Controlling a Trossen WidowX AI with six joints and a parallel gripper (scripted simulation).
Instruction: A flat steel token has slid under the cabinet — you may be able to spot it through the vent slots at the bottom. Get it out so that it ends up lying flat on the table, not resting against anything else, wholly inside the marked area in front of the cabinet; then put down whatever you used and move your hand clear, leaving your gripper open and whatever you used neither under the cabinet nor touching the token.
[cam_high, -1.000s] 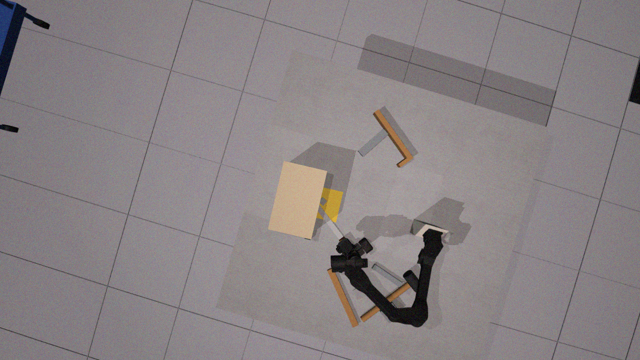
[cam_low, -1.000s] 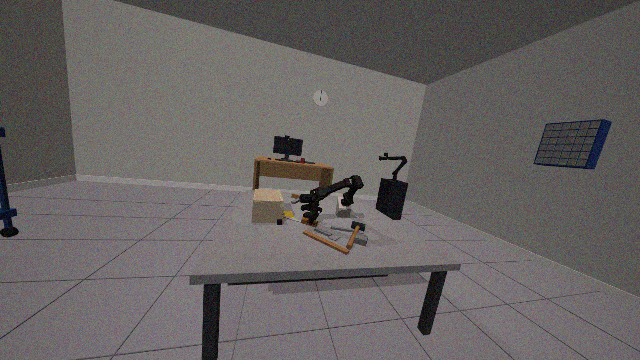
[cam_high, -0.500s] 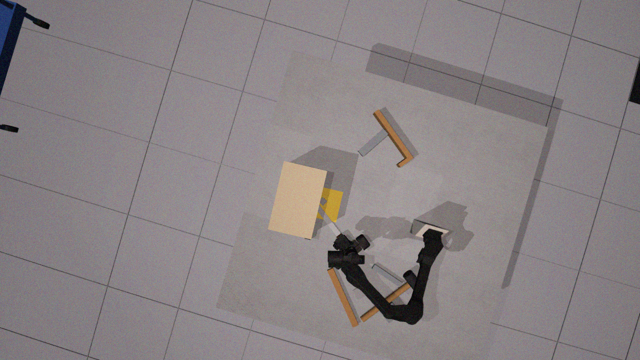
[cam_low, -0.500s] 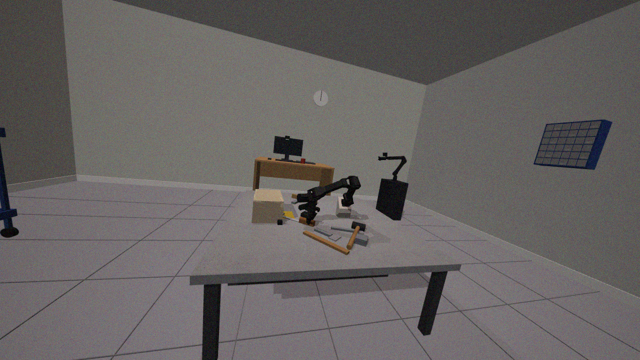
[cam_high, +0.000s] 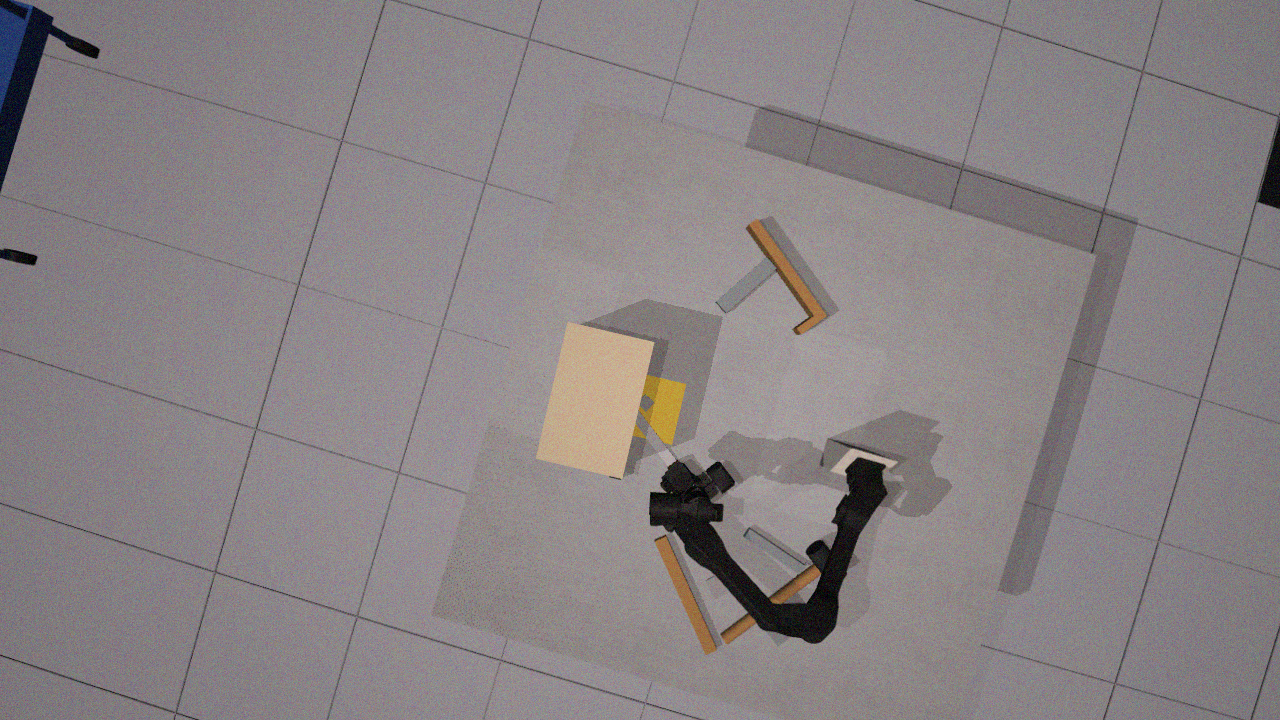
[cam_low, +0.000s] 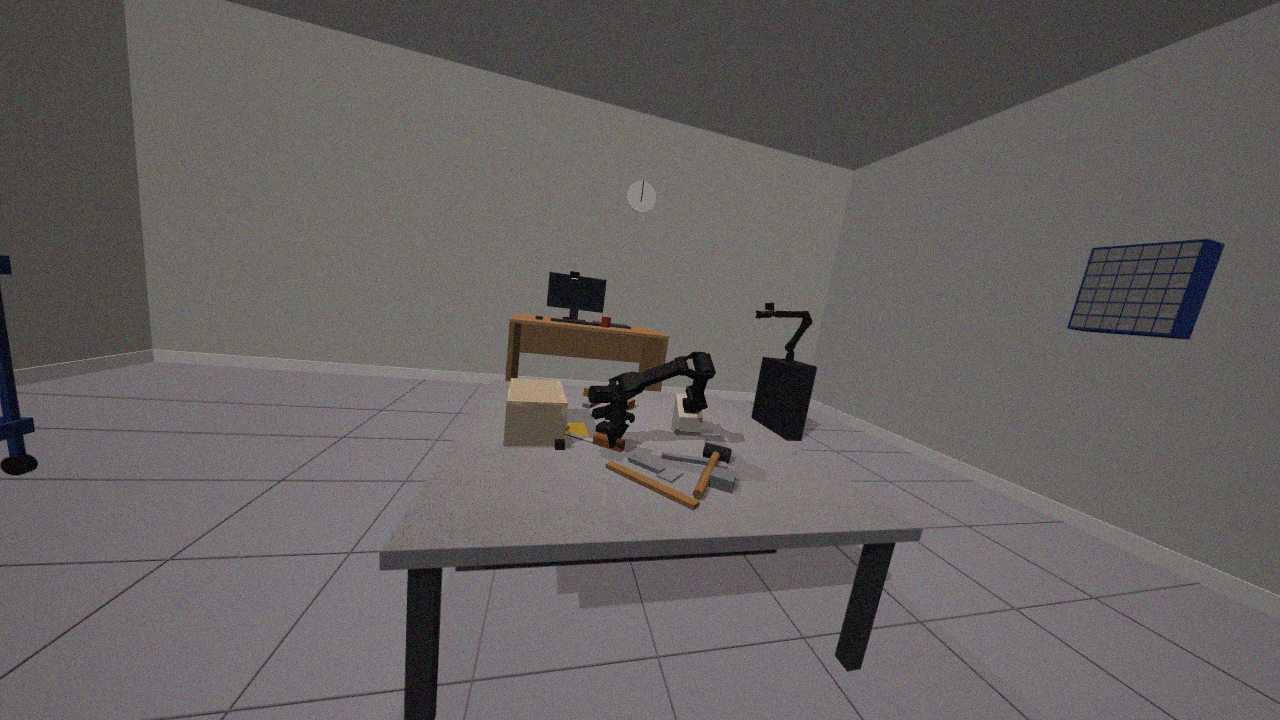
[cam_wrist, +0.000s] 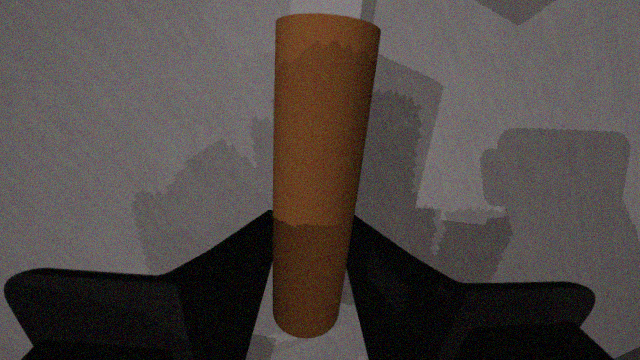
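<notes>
My gripper tip is 11 cm past the grey l-shaped bracket and 17 cm to the right of it. Also, from my gripper tip: grey block: 29 cm behind, 25 cm to the left, 1 cm above; then wooden stick: 6 cm behind, 25 cm to the left; then grey steel token: 16 cm ahead, 17 cm to the right.
</notes>
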